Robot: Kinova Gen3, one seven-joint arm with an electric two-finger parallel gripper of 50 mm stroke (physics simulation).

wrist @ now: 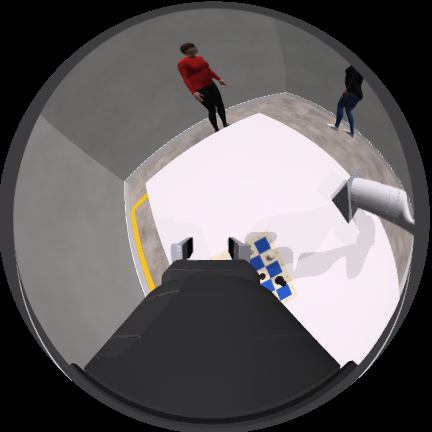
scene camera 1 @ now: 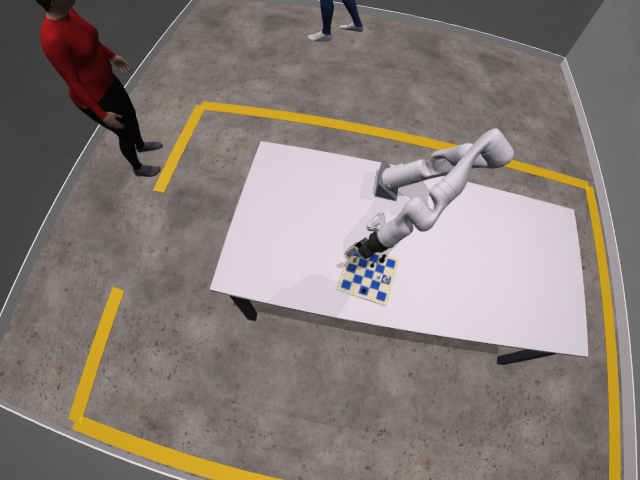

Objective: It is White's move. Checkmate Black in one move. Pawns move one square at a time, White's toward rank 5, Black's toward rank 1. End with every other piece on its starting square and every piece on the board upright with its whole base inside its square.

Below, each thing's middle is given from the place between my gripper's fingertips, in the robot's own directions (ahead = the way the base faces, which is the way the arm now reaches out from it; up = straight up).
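Blue-and-cream chessboard (scene camera 1: 356,276): my hand 190 mm above it, 100 mm to the right of it.
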